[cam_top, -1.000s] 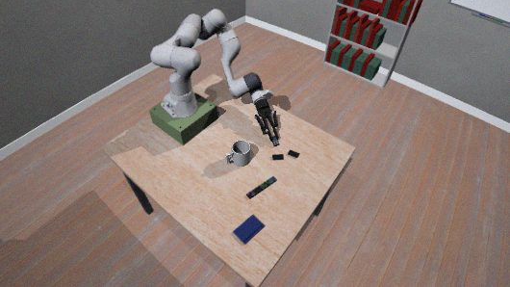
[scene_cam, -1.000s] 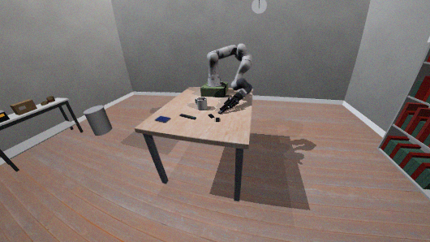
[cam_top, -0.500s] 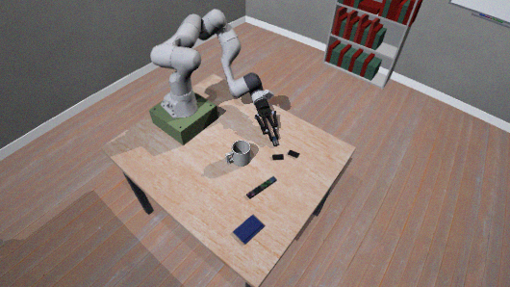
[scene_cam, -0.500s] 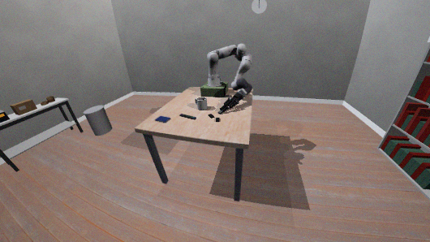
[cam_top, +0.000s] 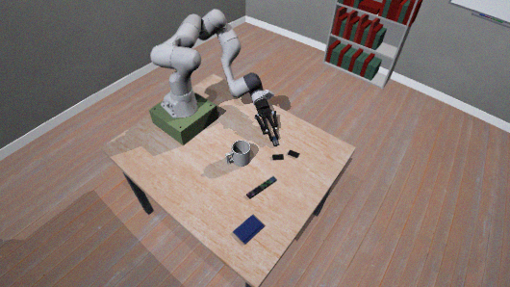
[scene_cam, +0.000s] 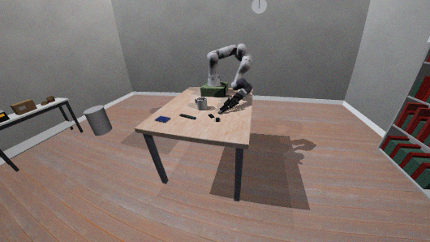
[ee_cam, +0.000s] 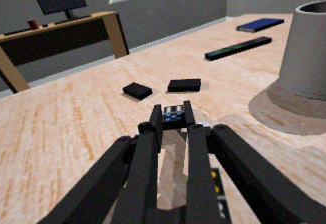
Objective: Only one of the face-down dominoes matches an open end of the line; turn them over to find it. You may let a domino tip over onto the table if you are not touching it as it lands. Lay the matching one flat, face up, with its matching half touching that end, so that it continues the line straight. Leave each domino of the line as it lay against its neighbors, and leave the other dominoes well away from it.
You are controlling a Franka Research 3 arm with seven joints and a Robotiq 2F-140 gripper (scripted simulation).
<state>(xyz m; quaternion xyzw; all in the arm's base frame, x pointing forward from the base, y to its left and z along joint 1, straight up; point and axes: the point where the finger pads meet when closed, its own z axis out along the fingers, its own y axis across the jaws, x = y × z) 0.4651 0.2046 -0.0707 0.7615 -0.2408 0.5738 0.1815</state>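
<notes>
Now: the black domino 3 cm ahead of my hand, 2 cm to the right of it and 2 cm below it. From my hand the other things lie so: blue book: 50 cm to the right, 22 cm ahead, 3 cm below; then grey mug: 23 cm to the right, 5 cm behind, 1 cm above.
</notes>
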